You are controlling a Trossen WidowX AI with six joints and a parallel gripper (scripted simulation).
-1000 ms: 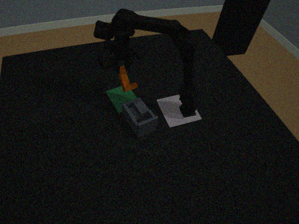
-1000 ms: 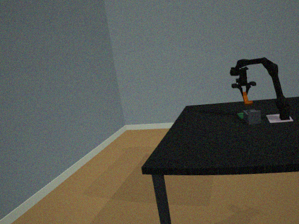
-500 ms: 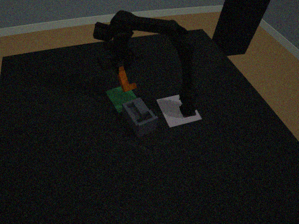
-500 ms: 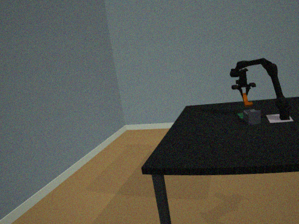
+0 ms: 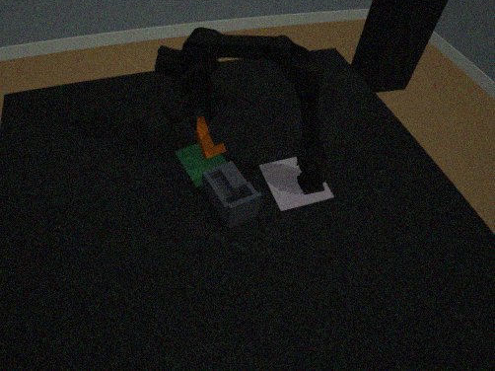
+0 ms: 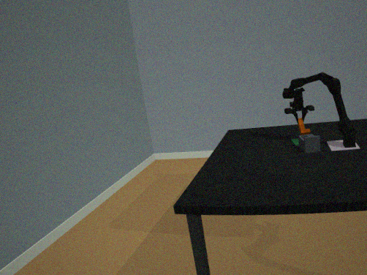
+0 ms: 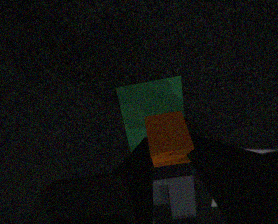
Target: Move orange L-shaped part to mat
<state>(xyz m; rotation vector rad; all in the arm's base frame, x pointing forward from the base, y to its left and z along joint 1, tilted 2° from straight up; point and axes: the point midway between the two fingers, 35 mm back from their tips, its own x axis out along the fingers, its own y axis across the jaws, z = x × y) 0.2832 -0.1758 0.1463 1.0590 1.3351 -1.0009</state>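
My gripper tip is 130 mm above the green mat, 20 mm to the right of it and 10 mm past it. Also, from my gripper tip: orange L-shaped part 30 mm to the left, 30 mm below, 20 mm behind.
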